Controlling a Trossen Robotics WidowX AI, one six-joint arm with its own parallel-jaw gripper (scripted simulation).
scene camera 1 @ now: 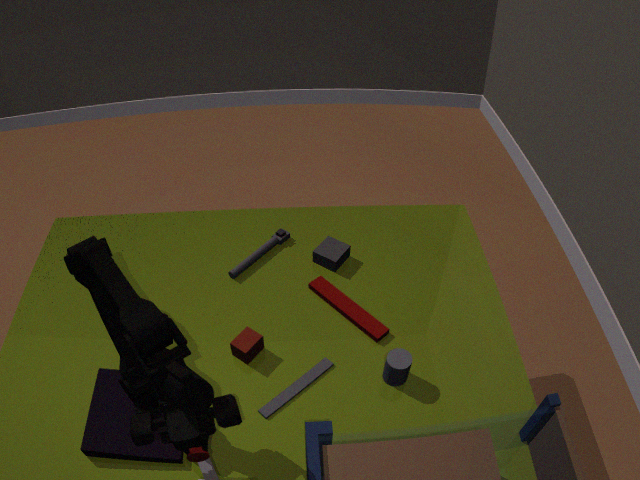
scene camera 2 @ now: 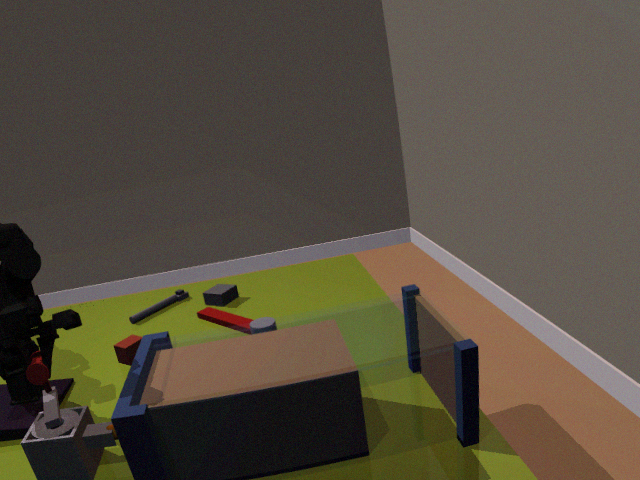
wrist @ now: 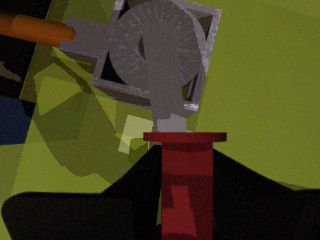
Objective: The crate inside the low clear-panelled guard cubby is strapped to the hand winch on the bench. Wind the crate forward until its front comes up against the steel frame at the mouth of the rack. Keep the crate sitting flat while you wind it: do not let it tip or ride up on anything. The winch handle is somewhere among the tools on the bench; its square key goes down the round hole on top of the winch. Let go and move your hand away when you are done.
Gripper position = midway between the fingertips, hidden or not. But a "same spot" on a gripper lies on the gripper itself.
Scene:
gripper: scene camera 1; scene camera 2; wrist 180, 152
same spot on gripper: (scene camera 2: 47, 337) = (scene camera 1: 214, 432)

